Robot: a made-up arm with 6 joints. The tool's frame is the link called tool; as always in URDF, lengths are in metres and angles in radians.
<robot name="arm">
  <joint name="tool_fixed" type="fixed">
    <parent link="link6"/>
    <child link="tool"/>
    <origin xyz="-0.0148 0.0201 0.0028" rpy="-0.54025 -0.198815 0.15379"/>
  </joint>
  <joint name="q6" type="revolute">
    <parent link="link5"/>
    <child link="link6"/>
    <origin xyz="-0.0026 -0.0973 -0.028"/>
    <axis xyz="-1 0 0"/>
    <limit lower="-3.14" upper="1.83"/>
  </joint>
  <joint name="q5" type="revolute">
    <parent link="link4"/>
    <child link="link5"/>
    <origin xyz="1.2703 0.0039 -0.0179"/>
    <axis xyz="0 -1 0"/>
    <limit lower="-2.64" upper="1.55"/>
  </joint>
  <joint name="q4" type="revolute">
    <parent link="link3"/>
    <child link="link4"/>
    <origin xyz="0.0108 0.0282 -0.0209"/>
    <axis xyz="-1 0 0"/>
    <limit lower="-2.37" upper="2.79"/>
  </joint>
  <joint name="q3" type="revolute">
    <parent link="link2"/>
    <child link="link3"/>
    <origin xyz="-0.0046 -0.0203 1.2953"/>
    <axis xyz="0 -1 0"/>
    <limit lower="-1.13" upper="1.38"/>
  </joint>
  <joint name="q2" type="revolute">
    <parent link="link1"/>
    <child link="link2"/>
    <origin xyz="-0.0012 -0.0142 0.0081"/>
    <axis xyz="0 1 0"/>
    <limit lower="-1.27" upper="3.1"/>
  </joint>
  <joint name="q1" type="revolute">
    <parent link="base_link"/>
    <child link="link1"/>
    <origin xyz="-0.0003 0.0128 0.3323"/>
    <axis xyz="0 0 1"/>
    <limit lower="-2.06" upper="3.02"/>
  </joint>
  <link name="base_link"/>
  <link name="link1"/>
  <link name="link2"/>
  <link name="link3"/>
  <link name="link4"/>
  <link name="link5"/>
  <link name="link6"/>
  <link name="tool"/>
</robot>
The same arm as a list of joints. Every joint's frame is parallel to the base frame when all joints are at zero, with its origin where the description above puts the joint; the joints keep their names.
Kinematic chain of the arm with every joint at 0, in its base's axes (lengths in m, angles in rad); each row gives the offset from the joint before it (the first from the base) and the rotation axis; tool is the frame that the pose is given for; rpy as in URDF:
q1: xyz -0.0003 0.0128 0.3323 axis +z
q2: xyz -0.0012 -0.0142 0.0081 axis +y
q3: xyz -0.0046 -0.0203 1.2953 axis -y
q4: xyz 0.0108 0.0282 -0.0209 axis -x
q5: xyz 1.2703 0.0039 -0.0179 axis -y
q6: xyz -0.0026 -0.0973 -0.028 axis -x
tool: xyz -0.0148 0.0201 0.0028 rpy -0.5403 -0.1988 0.1538
Joint limits (rad, base to tool): -2.06..3.02 -1.27..3.1 -1.13..1.38 -2.37..2.79 -2.64..1.55 -3.14..1.83

